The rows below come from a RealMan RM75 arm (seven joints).
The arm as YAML. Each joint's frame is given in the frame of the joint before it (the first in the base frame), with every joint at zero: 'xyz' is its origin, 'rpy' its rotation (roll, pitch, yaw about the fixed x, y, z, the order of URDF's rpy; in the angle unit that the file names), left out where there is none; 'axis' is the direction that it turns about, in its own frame. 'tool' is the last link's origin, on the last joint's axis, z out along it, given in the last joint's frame.
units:
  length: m
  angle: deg
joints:
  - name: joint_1
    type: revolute
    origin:
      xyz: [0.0, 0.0, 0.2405]
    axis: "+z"
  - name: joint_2
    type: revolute
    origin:
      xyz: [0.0, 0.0, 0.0]
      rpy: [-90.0, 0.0, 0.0]
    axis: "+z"
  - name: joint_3
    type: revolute
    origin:
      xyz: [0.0, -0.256, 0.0]
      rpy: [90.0, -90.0, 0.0]
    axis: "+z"
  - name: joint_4
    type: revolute
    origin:
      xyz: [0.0, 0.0, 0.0]
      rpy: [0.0, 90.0, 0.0]
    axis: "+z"
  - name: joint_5
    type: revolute
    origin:
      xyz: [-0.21, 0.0, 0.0]
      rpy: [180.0, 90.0, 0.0]
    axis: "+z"
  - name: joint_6
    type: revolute
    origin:
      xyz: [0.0, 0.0, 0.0]
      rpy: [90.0, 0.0, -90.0]
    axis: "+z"
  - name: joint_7
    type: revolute
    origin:
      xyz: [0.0, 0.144, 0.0]
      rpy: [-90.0, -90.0, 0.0]
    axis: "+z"
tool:
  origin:
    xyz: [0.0, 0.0, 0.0]
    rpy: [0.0, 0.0, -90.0]
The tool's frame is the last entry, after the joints.
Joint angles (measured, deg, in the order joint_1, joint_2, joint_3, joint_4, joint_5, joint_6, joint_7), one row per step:
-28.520 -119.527 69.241 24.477 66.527 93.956 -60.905
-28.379 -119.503 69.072 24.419 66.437 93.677 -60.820
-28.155 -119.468 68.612 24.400 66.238 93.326 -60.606
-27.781 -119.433 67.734 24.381 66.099 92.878 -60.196
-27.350 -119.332 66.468 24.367 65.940 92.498 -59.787
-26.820 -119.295 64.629 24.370 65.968 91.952 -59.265
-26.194 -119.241 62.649 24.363 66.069 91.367 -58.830
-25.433 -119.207 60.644 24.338 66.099 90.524 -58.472
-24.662 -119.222 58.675 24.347 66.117 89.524 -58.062
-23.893 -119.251 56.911 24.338 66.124 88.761 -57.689
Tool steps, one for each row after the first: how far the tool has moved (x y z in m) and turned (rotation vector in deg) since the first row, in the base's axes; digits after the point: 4 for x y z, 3 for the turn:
-0.0014 0.0005 0.0004 0.312 0.060 0.470
-0.0035 0.0015 0.0018 1.059 0.011 1.159
-0.0068 0.0028 0.0042 2.272 -0.043 2.161
-0.0111 0.0046 0.0082 3.802 -0.235 3.369
-0.0165 0.0068 0.0130 5.770 -0.421 4.973
-0.0230 0.0085 0.0181 7.737 -0.573 6.817
-0.0308 0.0099 0.0232 9.734 -0.659 9.109
-0.0389 0.0112 0.0281 11.765 -0.643 11.493
-0.0465 0.0113 0.0325 13.530 -0.689 13.631

